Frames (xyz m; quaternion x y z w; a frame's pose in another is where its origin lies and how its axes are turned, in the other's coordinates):
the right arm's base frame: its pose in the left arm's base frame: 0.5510 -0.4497 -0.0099 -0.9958 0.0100 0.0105 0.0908
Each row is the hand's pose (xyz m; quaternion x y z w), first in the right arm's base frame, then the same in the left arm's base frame.
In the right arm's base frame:
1: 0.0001 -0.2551 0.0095 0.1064 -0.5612 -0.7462 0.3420
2: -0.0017 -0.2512 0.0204 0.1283 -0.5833 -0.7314 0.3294
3: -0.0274 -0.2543 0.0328 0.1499 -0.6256 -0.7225 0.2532
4: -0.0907 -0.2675 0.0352 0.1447 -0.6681 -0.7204 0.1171
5: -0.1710 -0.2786 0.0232 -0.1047 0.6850 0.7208 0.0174
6: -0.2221 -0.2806 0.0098 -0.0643 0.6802 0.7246 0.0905
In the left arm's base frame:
1: 0.5565 -0.1971 0.0268 -0.3325 -0.7894 0.4936 0.1504
2: 0.5544 -0.1990 0.0154 -0.3175 -0.7766 0.5166 0.1712
3: 0.5285 -0.1932 0.0044 -0.2392 -0.7722 0.5585 0.1861
4: 0.4655 -0.1787 0.0059 -0.1037 -0.7753 0.5996 0.1690
5: 0.3857 -0.1685 0.0215 0.0268 -0.7790 0.6154 0.1171
6: 0.3349 -0.1680 0.0362 0.0958 -0.7835 0.6099 0.0702

